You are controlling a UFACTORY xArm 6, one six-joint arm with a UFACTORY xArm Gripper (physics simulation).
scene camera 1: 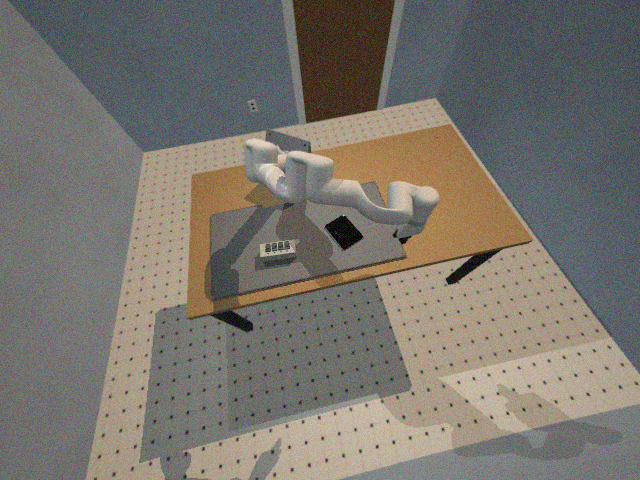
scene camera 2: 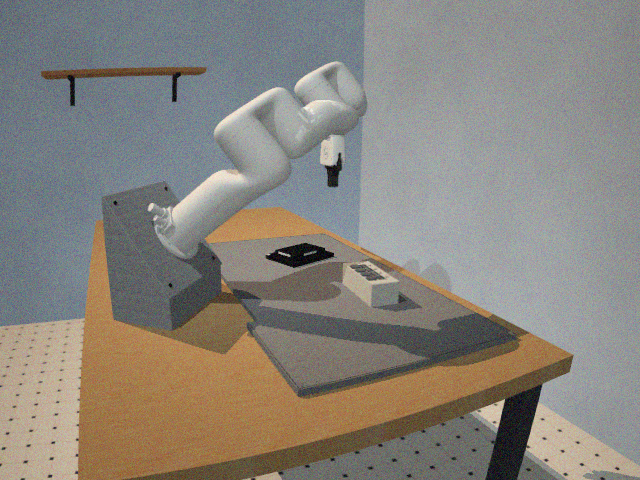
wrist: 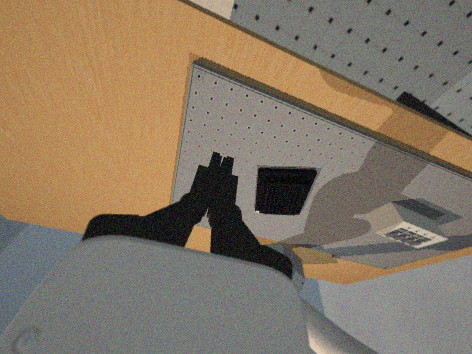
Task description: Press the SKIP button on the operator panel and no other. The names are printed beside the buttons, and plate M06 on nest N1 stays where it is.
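Frame: origin at the arm's base, x ahead, y left, z up, level; centimetres.
Where they show: gripper, between the fingertips: [scene camera 1: 402, 240] [scene camera 2: 332, 186] [wrist: 218, 167]; arm's base, origin of its link: [scene camera 2: 175, 235].
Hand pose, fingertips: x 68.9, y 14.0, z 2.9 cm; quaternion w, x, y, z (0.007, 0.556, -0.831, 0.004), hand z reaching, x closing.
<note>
Each offset is from my fingertips to the top centre of the thing. "pt": to the spot under its first point. Level surfaces: height alone.
The operator panel, a white box {dx -34.6, dy -42.2, dz -12.0 cm} [scene camera 1: 277, 252] [scene camera 2: 383, 294] [wrist: 421, 240], stands on the grey board with a row of dark buttons on its top face. The printed names are too small to read, so I cannot tell which button is SKIP. A black plate on a nest {pt dx -24.0, dy -11.1, dz -15.2 cm} [scene camera 1: 343, 232] [scene camera 2: 299, 254] [wrist: 286, 191] lies flat on the board, apart from the panel; its labels cannot be read. My gripper [scene camera 2: 332, 184] [wrist: 218, 167] is shut and empty, its fingers together. It hangs high above the board's end on the plate's side, well away from the panel. In scene camera 1 the fingers are mostly hidden by the wrist.
The grey perforated board {dz -17.6 cm} [scene camera 1: 235, 232] [scene camera 2: 330, 369] [wrist: 225, 112] lies on the wooden table {dz -18.9 cm} [scene camera 1: 413, 155] [scene camera 2: 155, 403] [wrist: 100, 125]. The arm rises from a grey slanted base block [scene camera 2: 139, 268] at the table's back edge. A wall shelf [scene camera 2: 124, 72] hangs on the wall.
</note>
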